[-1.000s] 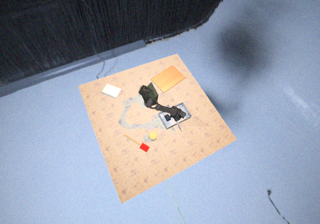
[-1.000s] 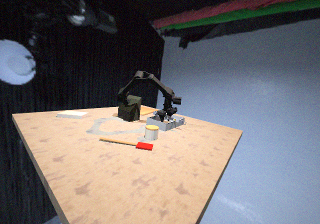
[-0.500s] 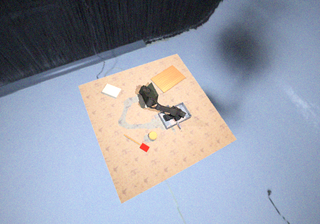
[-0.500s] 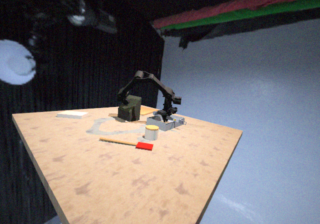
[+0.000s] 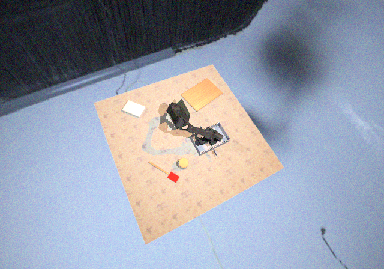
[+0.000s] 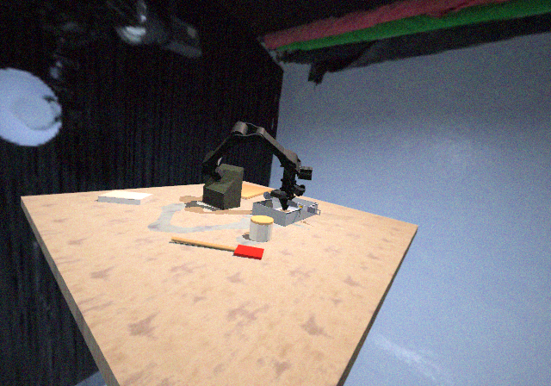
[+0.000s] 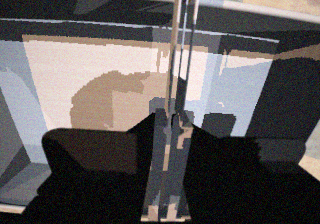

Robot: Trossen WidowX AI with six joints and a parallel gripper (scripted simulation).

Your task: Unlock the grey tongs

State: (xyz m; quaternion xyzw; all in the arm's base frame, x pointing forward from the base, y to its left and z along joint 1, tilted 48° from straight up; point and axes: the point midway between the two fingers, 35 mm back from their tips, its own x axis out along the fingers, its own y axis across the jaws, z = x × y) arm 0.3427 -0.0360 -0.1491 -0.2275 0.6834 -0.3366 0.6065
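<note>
My gripper tip is 40 mm to the right of the roasting tin and 10 mm past it. The rest, counted from my gripper tip: wooden board (450 mm behind, 270 mm to the left, 20 mm below); then yellow lock piece (80 mm ahead, 40 mm above, 10 mm to the right); then red-headed spatula (440 mm to the right, 40 mm ahead, 30 mm below).
</note>
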